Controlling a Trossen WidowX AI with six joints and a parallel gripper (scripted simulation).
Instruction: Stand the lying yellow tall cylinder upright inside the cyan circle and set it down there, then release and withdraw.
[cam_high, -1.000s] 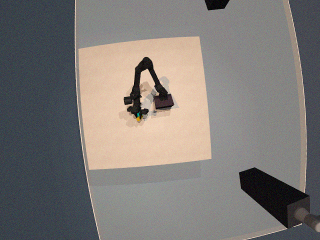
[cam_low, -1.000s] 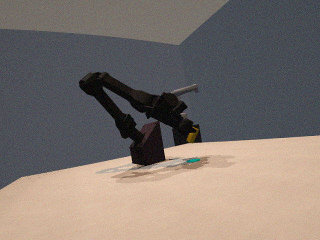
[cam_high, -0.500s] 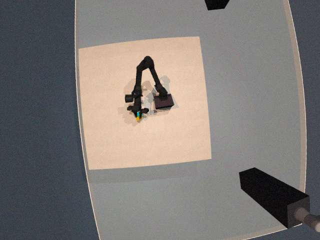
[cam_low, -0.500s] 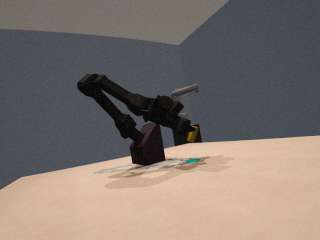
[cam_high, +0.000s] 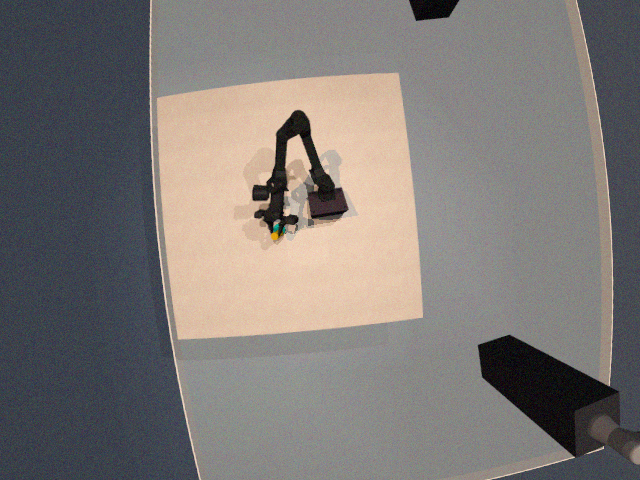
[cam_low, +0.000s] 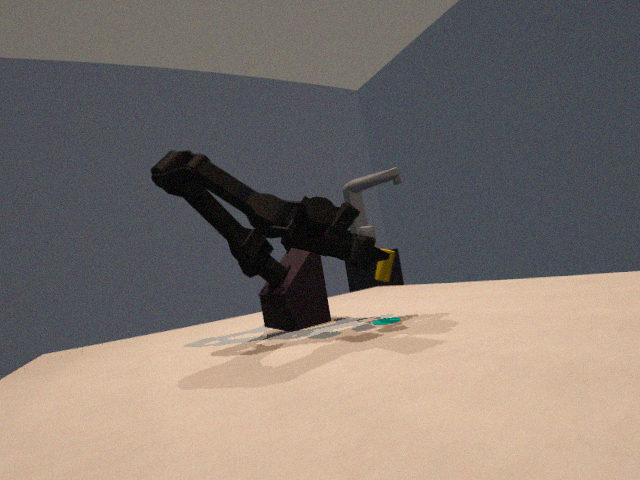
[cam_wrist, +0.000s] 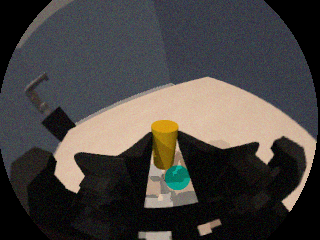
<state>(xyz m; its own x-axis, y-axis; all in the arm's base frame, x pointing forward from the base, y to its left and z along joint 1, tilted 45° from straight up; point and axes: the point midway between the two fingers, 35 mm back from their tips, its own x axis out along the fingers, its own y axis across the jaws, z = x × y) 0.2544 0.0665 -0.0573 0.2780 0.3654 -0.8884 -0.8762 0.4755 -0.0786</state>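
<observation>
My gripper tip is 30 mm to the left of the cyan circle and 140 mm above it. Round my gripper tip: yellow tall cylinder (10 mm behind, 20 mm below).
</observation>
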